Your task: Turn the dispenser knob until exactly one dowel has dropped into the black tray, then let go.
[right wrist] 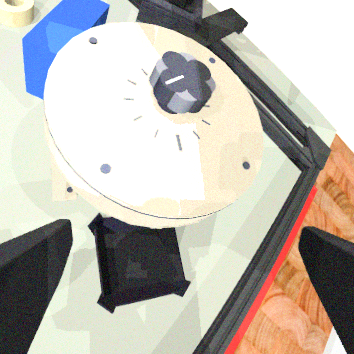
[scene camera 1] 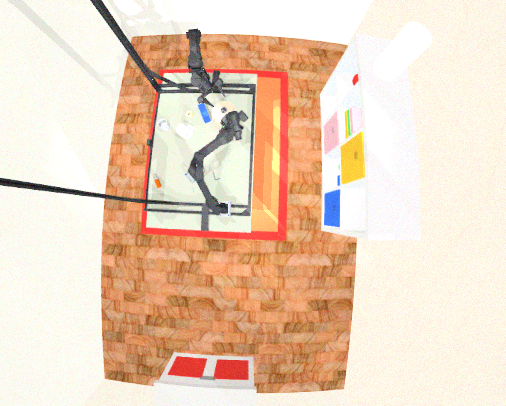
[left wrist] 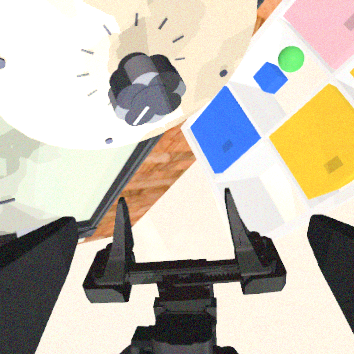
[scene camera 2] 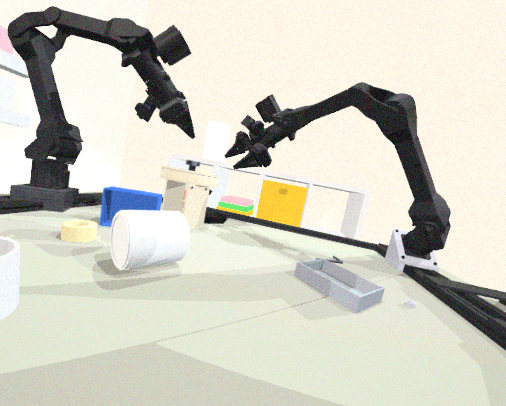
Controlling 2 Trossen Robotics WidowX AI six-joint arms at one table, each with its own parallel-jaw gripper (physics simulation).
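Where they show: left gripper, fingertip midpoint: [scene camera 1: 219,102] [left wrist: 193,226] [scene camera 2: 193,133]; right gripper, fingertip midpoint: [right wrist: 188,234] [left wrist: 172,193] [scene camera 2: 228,162]; left arm's base, link origin: [scene camera 2: 48,186]; right arm's base, link origin: [scene camera 1: 224,208] [scene camera 2: 415,246].
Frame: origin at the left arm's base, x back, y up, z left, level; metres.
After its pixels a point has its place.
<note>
The dispenser [scene camera 2: 188,177] {z -0.095, x -0.312, y 0.082 m} [right wrist: 140,147] {z -0.030, x -0.371, y 0.098 m} [left wrist: 53,105] {z -0.068, x -0.337, y 0.098 m} is a cream drum with a round top and tick marks. Its dark lobed knob [right wrist: 182,87] {z -0.018, x -0.341, y 0.127 m} [left wrist: 147,88] {z -0.016, x -0.319, y 0.127 m} [scene camera 2: 191,163] {z -0.033, x -0.322, y 0.119 m} carries a white pointer line. The black tray [right wrist: 138,260] {z 0.016, x -0.416, y -0.045 m} sits on the table below the drum's rim, and I see no dowel in it. My left gripper [scene camera 2: 188,130] {z -0.025, x -0.314, y 0.200 m} [left wrist: 193,226] {z -0.025, x -0.314, y 0.200 m} [scene camera 1: 204,99] is open and empty, high above the dispenser. My right gripper [scene camera 2: 232,160] {z -0.016, x -0.432, y 0.145 m} [right wrist: 188,234] {z -0.016, x -0.432, y 0.145 m} [left wrist: 172,193] {z -0.016, x -0.432, y 0.145 m} [scene camera 1: 229,117] {z -0.016, x -0.432, y 0.145 m} is open and empty, above and to the right of the knob, touching nothing.
A white cylinder [scene camera 2: 151,239] {z -0.351, x -0.242, y 0.005 m} lies on its side. A blue bin [scene camera 2: 130,201] {z -0.096, x -0.191, y 0.005 m} [right wrist: 56,31] {z -0.124, x -0.225, y 0.033 m} and a tape roll [scene camera 2: 79,230] {z -0.237, x -0.133, y -0.026 m} lie left of the dispenser. A grey tray [scene camera 2: 340,283] {z -0.395, x -0.553, y -0.044 m} sits near the right arm's base. A white shelf unit [scene camera 2: 350,217] stands beyond the table.
</note>
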